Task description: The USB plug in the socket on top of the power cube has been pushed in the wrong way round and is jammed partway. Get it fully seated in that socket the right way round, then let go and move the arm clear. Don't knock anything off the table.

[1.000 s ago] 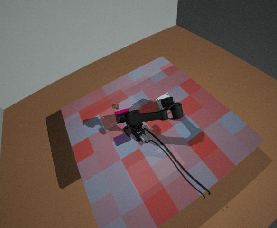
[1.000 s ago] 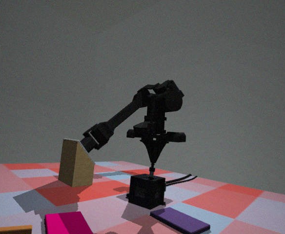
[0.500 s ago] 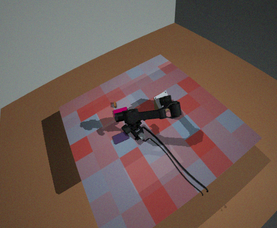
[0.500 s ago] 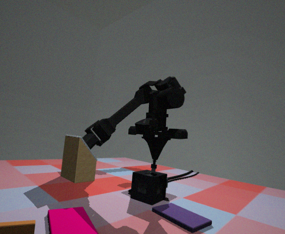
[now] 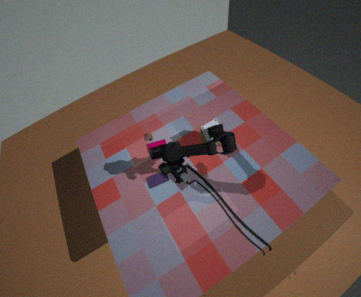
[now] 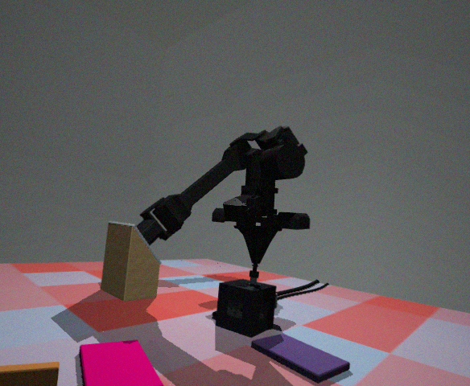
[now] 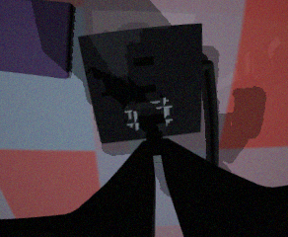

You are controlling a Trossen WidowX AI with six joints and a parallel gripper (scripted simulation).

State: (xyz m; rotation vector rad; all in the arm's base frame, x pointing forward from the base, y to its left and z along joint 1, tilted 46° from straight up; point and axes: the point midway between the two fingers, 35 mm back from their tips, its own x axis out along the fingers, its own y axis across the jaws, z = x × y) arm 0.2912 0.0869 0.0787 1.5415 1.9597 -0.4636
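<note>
Now: the USB plug 20 mm below my gripper tip. The rest, counted from my gripper tip: magenta block (270 mm to the right, 110 mm below, 60 mm ahead); then purple flat block (140 mm ahead, 110 mm below, 40 mm to the right); then silver-rimmed socket (40 mm below).
</note>
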